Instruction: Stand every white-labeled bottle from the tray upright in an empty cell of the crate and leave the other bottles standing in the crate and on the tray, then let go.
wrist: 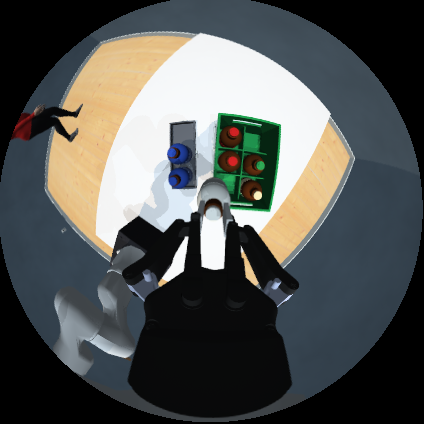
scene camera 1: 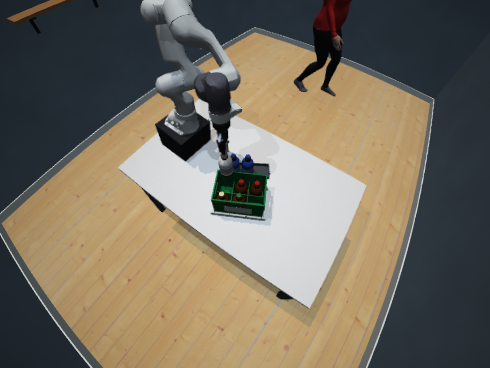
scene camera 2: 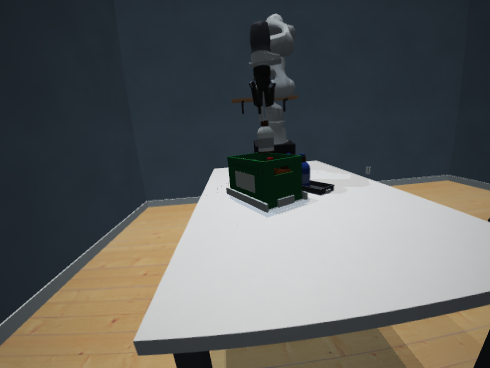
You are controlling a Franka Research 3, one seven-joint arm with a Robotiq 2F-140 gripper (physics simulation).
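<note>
My gripper [scene camera 1: 224, 153] [scene camera 2: 264, 119] [wrist: 213, 208] is shut on the neck of the white-labeled bottle [scene camera 1: 226, 165] [scene camera 2: 265, 140] [wrist: 212, 189], held upright above the rim of the green crate [scene camera 1: 217, 205] [scene camera 2: 285, 187] [wrist: 273, 167]. In the wrist view it partly covers an empty cell at the crate's tray side; the opposite far corner cell is also empty. The crate holds two red-capped bottles [wrist: 230, 136] [wrist: 229, 161], a green-capped bottle [wrist: 253, 164] and a cream-capped bottle [wrist: 251, 190]. Two blue bottles [wrist: 180, 153] [wrist: 180, 177] stand on the tray [scene camera 1: 261, 169] [scene camera 2: 322, 188] [wrist: 183, 132].
The crate sits between low grey rails [scene camera 2: 246, 199] on the white table [scene camera 1: 300, 225] [scene camera 2: 300, 260]. The tray is beside the crate, on the robot-base side in scene camera 1. A person in red [scene camera 1: 330, 30] [wrist: 45, 122] is on the floor beyond the table.
</note>
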